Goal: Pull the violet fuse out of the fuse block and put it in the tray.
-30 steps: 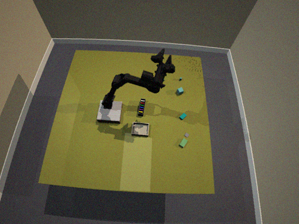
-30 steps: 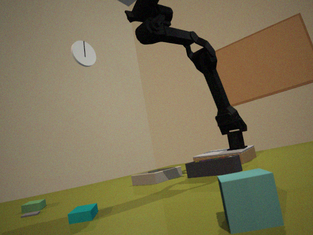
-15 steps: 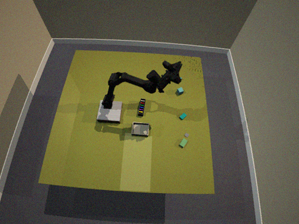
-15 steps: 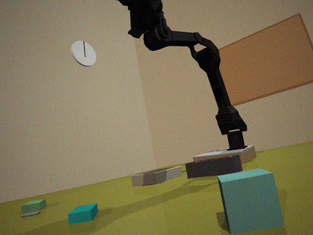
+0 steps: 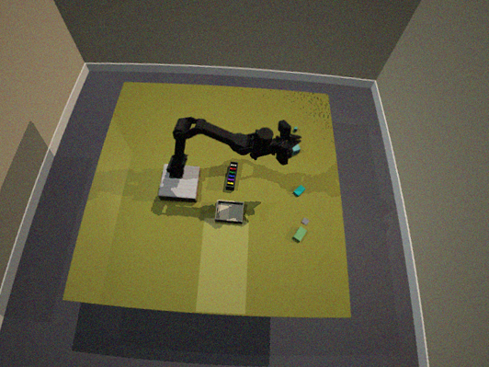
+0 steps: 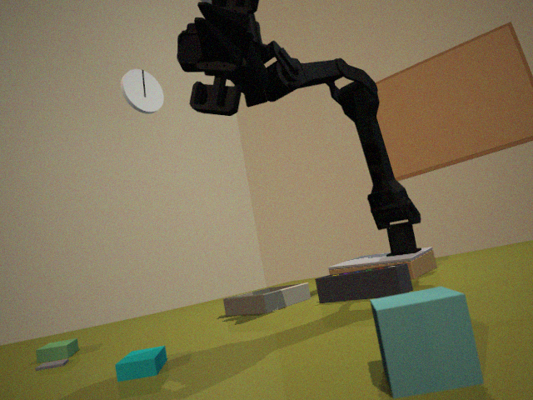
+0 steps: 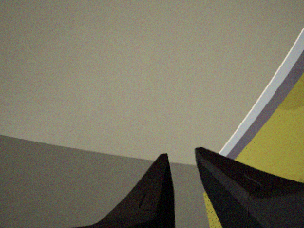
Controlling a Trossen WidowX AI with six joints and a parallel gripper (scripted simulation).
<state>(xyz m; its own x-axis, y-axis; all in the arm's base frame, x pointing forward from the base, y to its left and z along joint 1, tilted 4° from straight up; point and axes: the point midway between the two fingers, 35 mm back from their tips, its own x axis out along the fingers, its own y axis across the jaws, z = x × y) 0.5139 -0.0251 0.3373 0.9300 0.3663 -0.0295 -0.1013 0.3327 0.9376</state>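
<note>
My gripper tip is 33 cm above the violet fuse, 29 cm past it and 4 cm to the left of it. From my gripper tip the other things lie so: grey tray 36 cm below, 29 cm behind, 20 cm to the right.
</note>
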